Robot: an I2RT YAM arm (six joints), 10 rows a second.
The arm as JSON. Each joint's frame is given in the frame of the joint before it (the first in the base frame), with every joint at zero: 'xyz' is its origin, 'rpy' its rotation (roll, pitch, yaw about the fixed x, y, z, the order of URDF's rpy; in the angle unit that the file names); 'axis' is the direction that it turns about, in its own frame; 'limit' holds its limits. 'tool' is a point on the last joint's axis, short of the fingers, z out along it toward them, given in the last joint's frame.
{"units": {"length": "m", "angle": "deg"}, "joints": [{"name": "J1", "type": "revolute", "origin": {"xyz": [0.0, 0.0, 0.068], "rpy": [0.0, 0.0, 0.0]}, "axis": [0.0, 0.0, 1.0], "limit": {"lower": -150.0, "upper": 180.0}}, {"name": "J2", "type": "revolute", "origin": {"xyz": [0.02, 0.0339, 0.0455], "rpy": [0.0, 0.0, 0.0]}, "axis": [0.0, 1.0, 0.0], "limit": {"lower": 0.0, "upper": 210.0}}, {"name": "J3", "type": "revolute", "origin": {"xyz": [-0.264, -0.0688, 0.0], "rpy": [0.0, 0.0, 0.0]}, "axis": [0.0, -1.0, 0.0], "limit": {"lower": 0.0, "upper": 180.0}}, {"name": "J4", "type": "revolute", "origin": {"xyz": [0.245, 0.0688, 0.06], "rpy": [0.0, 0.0, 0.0]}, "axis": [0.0, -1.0, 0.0], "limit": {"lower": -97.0, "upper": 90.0}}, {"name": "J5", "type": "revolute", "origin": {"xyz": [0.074, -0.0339, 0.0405], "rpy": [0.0, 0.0, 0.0]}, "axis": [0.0, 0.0, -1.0], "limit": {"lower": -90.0, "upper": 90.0}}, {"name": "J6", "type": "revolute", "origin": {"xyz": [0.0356, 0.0, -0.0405], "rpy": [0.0, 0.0, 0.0]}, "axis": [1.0, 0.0, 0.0], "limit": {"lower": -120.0, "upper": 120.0}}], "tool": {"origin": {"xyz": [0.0, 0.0, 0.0], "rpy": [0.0, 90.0, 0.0]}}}
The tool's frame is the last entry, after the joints.
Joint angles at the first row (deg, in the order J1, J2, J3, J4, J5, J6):
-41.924 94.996 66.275 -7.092 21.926 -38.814
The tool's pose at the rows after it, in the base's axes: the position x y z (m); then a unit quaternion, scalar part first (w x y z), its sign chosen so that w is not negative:
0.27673, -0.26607, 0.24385, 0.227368, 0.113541, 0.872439, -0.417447
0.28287, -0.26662, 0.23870, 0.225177, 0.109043, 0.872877, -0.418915
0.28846, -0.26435, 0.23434, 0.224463, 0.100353, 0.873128, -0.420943
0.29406, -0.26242, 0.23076, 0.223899, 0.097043, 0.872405, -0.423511
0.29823, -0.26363, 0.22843, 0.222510, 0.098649, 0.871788, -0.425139
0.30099, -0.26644, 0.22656, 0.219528, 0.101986, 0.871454, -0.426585
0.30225, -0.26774, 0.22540, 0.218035, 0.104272, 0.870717, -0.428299
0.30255, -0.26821, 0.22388, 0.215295, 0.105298, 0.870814, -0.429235
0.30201, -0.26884, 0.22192, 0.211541, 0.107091, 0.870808, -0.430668
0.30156, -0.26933, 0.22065, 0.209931, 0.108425, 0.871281, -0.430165
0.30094, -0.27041, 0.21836, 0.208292, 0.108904, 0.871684, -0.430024
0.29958, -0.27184, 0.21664, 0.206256, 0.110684, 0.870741, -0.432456
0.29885, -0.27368, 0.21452, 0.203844, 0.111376, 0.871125, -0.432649
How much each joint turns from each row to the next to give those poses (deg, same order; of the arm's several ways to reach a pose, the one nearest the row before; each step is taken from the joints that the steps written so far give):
0.066 2.536 1.851 0.171 0.376 0.395
0.586 1.369 0.389 0.864 0.498 -0.232
0.825 0.823 -0.112 1.018 0.416 -0.541
0.801 0.862 0.126 0.804 0.715 -0.009
0.293 1.011 0.669 0.280 0.545 0.242
-0.022 0.989 0.816 0.000 0.473 0.216
0.000 0.473 0.295 0.181 0.359 0.119
0.000 0.256 0.005 0.080 0.312 0.017
-0.087 0.190 -0.178 0.167 0.390 0.000
-0.089 0.119 -0.087 0.005 0.064 0.100
-0.175 0.238 -0.208 0.324 -0.017 -0.076
-0.262 0.119 -0.318 0.555 0.219 -0.163
-0.266 0.323 -0.056 0.247 0.002 -0.145

